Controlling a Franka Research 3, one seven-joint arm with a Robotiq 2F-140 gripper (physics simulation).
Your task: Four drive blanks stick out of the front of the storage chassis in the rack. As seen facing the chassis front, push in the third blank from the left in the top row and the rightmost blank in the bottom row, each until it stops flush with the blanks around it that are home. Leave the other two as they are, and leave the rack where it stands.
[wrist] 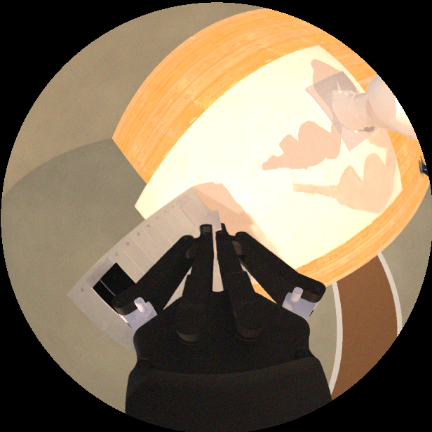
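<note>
The light grey rack (82, 292) stands at the lower left in the wrist view, seen at a slant, with thin seams and a row of small dark dots along its panel. Two black openings (119, 276) show near its far lower left end. My gripper (212, 219) is shut and empty, its fingertips over or close to the rack's upper right end; the exact gap cannot be told. A small pale piece (214, 218) shows just beyond the fingertips; what it belongs to is unclear. The gripper's fingers and body hide much of the rack. I cannot make out the individual drive blanks.
A wooden table (165, 100) with a pale, brightly lit mat (225, 145) spreads beyond the rack. The white robot arm (382, 102) stands on a grey plate (352, 140) at the upper right. Shadows fall across the mat. A brown floor area (367, 320) with white edging lies at the lower right.
</note>
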